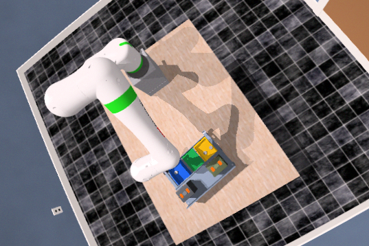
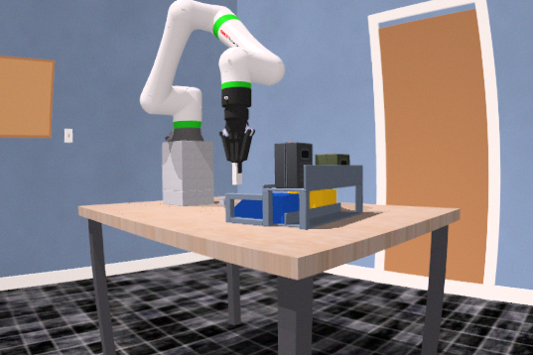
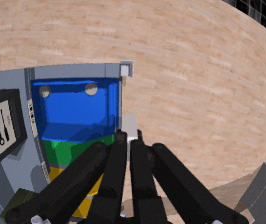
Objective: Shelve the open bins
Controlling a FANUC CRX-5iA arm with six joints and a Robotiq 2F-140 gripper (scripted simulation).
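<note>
Right now the blue bin is 110 mm ahead of my hand, 30 mm to the left of it and 100 mm below it. Also, from my hand: yellow bin: 50 mm ahead, 250 mm to the left, 100 mm below; then dark box: 200 mm ahead, 50 mm to the left, 20 mm above.
</note>
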